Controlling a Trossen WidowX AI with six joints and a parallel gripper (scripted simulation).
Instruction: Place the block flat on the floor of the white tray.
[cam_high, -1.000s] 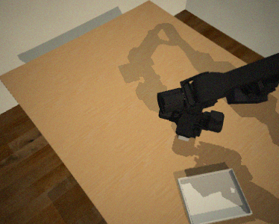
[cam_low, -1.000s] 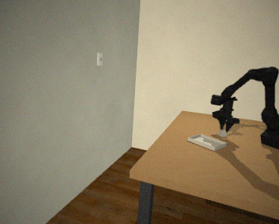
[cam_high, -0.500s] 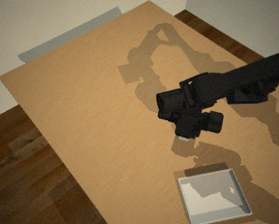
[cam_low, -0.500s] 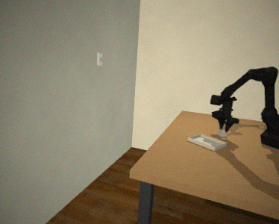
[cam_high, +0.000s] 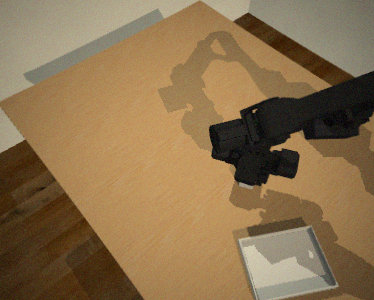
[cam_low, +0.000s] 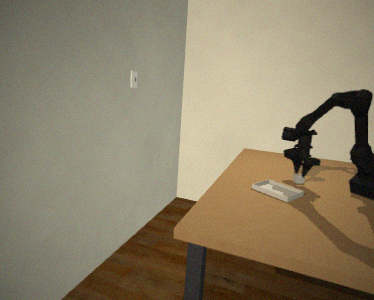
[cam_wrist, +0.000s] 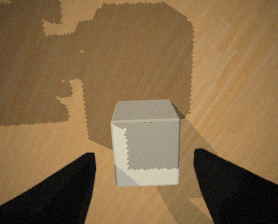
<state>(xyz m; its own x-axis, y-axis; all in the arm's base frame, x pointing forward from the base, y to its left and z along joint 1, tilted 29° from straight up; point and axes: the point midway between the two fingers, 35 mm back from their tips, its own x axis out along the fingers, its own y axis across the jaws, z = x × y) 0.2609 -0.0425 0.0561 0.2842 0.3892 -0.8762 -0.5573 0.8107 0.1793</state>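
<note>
My gripper is now 5 cm above the block. Also, from my hand: white tray: 8 cm ahead, 20 cm to the left, 7 cm below.
</note>
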